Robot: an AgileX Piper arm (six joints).
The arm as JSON. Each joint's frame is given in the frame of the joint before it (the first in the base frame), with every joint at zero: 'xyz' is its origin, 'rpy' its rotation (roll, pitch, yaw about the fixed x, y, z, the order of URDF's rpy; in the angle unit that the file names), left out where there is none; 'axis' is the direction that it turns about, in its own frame. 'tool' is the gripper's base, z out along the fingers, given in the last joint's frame.
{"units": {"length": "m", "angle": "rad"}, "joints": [
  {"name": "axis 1", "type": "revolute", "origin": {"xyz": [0.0, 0.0, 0.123]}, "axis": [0.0, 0.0, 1.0]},
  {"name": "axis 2", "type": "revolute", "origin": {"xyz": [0.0, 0.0, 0.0]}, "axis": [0.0, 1.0, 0.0]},
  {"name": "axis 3", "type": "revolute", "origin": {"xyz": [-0.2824, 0.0, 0.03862]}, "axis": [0.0, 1.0, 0.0]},
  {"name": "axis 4", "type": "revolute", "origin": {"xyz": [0.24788, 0.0, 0.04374]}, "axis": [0.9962, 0.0, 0.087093]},
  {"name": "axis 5", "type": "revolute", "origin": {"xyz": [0.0, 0.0, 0.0]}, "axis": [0.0, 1.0, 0.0]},
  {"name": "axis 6", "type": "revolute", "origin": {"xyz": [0.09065, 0.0, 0.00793]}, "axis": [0.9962, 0.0, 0.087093]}
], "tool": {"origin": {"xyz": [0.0, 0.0, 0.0], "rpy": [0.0, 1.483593, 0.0]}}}
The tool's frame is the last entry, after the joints.
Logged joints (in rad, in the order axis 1, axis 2, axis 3, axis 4, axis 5, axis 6), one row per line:
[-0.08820, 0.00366, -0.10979, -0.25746, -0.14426, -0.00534]
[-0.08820, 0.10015, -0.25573, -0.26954, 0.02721, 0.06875]
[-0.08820, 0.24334, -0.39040, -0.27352, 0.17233, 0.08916]
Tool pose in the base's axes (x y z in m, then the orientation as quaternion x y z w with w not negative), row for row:
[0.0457, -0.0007, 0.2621, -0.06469, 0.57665, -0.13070, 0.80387]
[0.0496, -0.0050, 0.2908, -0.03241, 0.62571, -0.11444, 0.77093]
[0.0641, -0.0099, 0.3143, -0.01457, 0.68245, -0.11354, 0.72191]
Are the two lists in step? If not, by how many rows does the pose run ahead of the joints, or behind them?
They are in step.
